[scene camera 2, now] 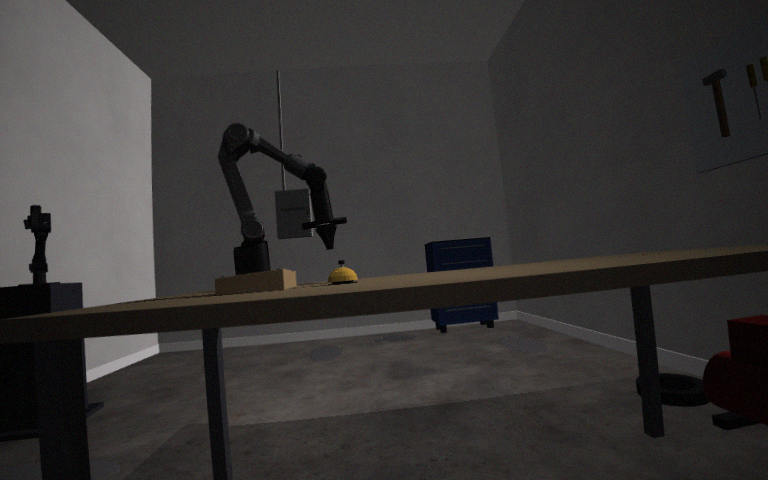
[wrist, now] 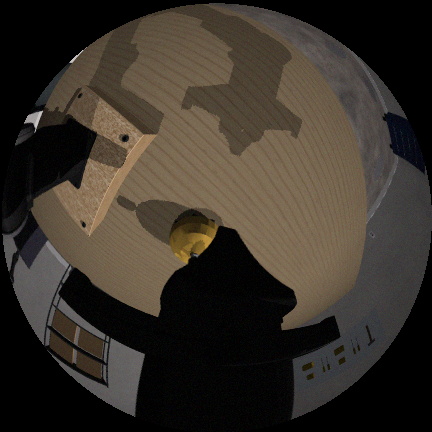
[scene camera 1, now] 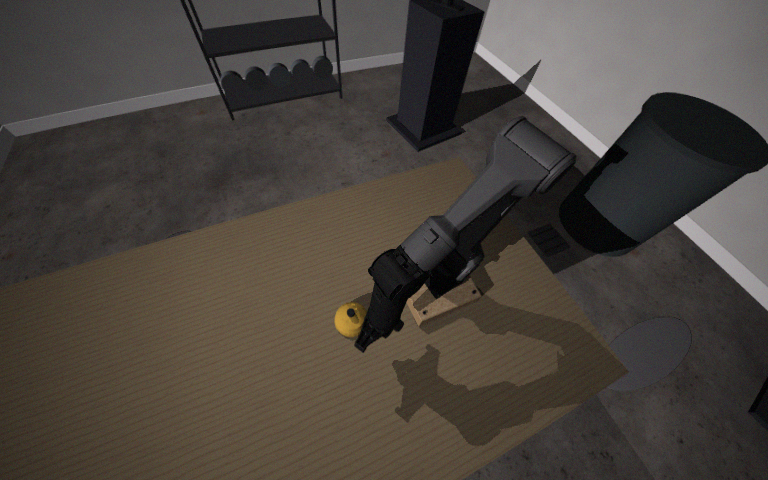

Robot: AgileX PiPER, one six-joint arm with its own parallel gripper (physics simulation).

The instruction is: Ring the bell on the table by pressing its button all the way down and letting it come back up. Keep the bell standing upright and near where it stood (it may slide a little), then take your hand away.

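The yellow bell [scene camera 1: 347,321] [scene camera 2: 343,276] [wrist: 190,237] stands upright on the table [scene camera 1: 226,339]. Its dark button [scene camera 1: 351,312] [scene camera 2: 340,262] is on top, raised above the dome; in the wrist view it is partly hidden by the gripper. My gripper [scene camera 1: 361,346] [scene camera 2: 330,247] [wrist: 223,237] is shut and empty, pointing down. In the second scene view its tips hang a little above the button's height and slightly to the left of it, with a gap between them. In the wrist view its dark outline covers part of the bell.
The wooden base block [scene camera 1: 447,305] [scene camera 2: 254,281] [wrist: 107,150] under the arm stands close to the bell. A large dark bin [scene camera 1: 656,181] and a dark pedestal [scene camera 1: 421,73] stand on the floor beyond the table. A blue drawer cabinet [scene camera 2: 459,255] stands behind the table.
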